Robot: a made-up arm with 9 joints. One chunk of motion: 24 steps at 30 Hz.
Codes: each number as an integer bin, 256 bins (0 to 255) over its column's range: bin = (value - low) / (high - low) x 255, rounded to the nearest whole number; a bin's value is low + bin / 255 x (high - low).
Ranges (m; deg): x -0.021..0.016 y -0.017..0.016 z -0.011..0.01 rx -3..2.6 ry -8.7..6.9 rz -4.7..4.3
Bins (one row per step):
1: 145 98 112 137 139 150
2: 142 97 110 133 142 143
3: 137 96 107 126 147 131
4: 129 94 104 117 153 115
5: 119 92 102 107 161 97
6: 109 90 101 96 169 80
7: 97 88 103 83 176 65
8: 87 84 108 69 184 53
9: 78 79 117 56 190 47
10: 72 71 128 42 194 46
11: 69 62 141 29 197 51
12: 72 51 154 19 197 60
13: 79 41 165 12 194 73
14: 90 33 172 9 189 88
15: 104 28 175 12 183 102
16: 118 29 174 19 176 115
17: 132 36 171 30 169 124
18: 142 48 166 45 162 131
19: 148 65 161 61 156 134
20: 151 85 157 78 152 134
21: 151 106 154 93 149 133
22: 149 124 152 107 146 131
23: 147 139 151 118 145 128
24: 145 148 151 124 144 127
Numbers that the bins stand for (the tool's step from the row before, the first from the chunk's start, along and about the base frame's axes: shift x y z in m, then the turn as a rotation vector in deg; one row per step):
1: 0.00004 -0.00432 -0.00178 0.009 -0.196 0.594
2: -0.00040 -0.00445 -0.00194 -0.079 -0.013 0.347
3: -0.00112 -0.00458 -0.00219 -0.233 0.293 -0.076
4: -0.00228 -0.00484 -0.00244 -0.431 0.660 -0.641
5: -0.00373 -0.00509 -0.00260 -0.650 1.149 -1.276
6: -0.00518 -0.00535 -0.00268 -0.892 1.639 -1.876
7: -0.00693 -0.00561 -0.00252 -1.177 2.067 -2.406
8: -0.00838 -0.00613 -0.00211 -1.485 2.556 -2.829
9: -0.00968 -0.00678 -0.00136 -1.770 2.924 -3.041
10: -0.01055 -0.00781 -0.00046 -2.078 3.168 -3.076
11: -0.01099 -0.00898 0.00061 -2.363 3.352 -2.900
12: -0.01055 -0.01040 0.00168 -2.583 3.352 -2.582
13: -0.00954 -0.01169 0.00259 -2.736 3.168 -2.124
14: -0.00794 -0.01273 0.00316 -2.802 2.862 -1.594
15: -0.00591 -0.01338 0.00341 -2.736 2.495 -1.100
16: -0.00388 -0.01325 0.00333 -2.583 2.067 -0.641
17: -0.00185 -0.01234 0.00308 -2.341 1.639 -0.324
18: -0.00040 -0.01079 0.00267 -2.012 1.211 -0.076
19: 0.00047 -0.00859 0.00226 -1.660 0.844 0.029
20: 0.00091 -0.00600 0.00193 -1.287 0.599 0.029
21: 0.00091 -0.00328 0.00168 -0.958 0.415 -0.006
22: 0.00062 -0.00095 0.00152 -0.650 0.232 -0.076
23: 0.00033 0.00099 0.00144 -0.409 0.171 -0.182
24: 0.00004 0.00215 0.00144 -0.277 0.109 -0.218

